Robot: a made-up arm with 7 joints.
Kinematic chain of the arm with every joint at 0, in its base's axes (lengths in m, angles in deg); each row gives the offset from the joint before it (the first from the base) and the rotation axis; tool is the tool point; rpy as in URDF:
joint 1: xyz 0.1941 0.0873 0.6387 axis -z
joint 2: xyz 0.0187 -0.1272 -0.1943 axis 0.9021 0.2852 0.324
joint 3: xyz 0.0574 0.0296 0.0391 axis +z
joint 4: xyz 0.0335 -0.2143 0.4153 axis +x
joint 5: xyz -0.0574 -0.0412 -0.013 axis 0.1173 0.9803 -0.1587
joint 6: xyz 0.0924 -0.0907 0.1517 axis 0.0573 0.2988 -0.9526
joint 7: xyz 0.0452 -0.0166 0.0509 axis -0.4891 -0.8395 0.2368
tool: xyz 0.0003 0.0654 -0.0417 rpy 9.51 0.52 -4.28
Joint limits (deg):
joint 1: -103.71..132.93
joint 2: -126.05..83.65
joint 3: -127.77..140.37
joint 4: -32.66..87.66
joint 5: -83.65..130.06
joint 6: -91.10..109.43
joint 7: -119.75..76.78
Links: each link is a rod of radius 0.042 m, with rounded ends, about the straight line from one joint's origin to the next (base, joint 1, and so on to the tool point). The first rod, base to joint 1, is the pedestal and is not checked.
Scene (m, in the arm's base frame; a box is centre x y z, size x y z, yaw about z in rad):
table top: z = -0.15
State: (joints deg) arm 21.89 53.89 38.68 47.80 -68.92 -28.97 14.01
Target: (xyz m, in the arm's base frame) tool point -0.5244 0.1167 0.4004
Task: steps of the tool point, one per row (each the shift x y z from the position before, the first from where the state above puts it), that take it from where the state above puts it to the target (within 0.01 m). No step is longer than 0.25 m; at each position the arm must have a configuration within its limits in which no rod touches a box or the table.
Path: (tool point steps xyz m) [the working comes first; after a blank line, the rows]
Joints at the target: 109.30 65.44 5.47 55.45 -83.65 -29.34 11.17
Straight joint move there: clear.

1: -0.2288 -0.0099 -0.0285
2: -0.2202 0.0605 -0.0245
3: -0.1897 0.1238 -0.0203
4: -0.1421 0.1741 -0.0157
5: -0.0817 0.2064 -0.0111
6: -0.0158 0.2183 -0.0063

